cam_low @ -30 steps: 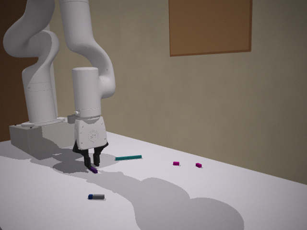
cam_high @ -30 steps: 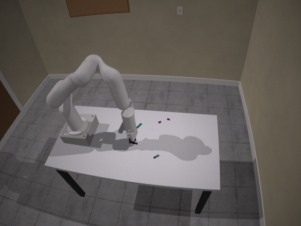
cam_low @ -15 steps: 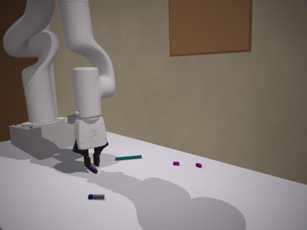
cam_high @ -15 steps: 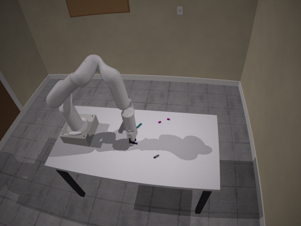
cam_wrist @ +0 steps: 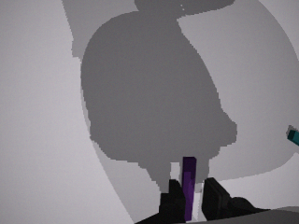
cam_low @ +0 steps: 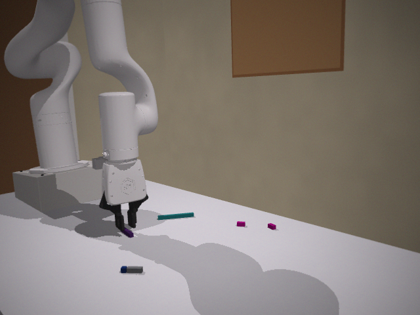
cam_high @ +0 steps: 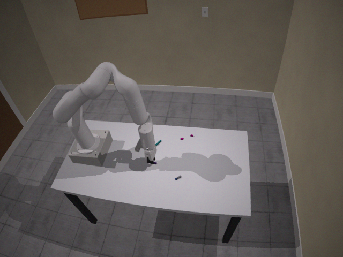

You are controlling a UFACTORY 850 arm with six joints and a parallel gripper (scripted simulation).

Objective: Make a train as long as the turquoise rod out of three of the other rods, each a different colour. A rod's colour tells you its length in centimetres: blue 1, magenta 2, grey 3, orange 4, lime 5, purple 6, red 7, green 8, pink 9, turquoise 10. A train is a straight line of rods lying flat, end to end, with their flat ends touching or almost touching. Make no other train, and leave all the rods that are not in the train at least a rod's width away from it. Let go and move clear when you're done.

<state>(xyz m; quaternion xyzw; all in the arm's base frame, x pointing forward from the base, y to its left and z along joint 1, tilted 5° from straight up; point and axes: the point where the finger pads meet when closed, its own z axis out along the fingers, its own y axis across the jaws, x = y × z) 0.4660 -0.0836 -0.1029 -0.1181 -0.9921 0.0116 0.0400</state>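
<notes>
Now: the purple rod 3 cm below my hand. The rest, counted from my hand: blue rod 17 cm ahead, 13 cm to the right, 3 cm below; turquoise rod 1 cm ahead, 16 cm to the left, 3 cm below; grey rod 18 cm ahead, 12 cm to the right, 3 cm below.
</notes>
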